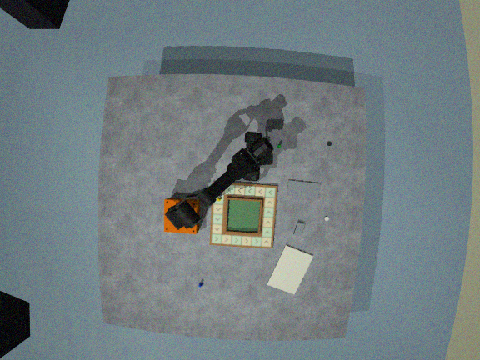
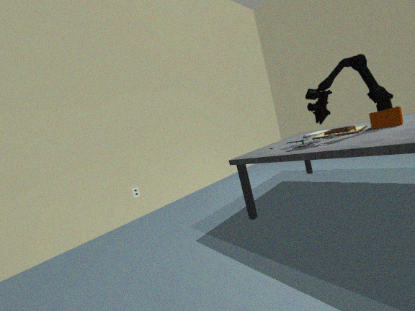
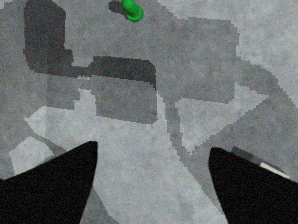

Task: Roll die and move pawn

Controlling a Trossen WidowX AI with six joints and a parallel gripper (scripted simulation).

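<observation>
Now: gripper tip 11 cm above the white die, 9 cm to the left of it and 3 cm past it. Round my gripper tip: dark dot (33 cm ahead, 12 cm to the left, 12 cm below); green tray (27 cm to the right, 11 cm below); green piece (10 cm below, 10 cm ahead, 6 cm to the left).
</observation>
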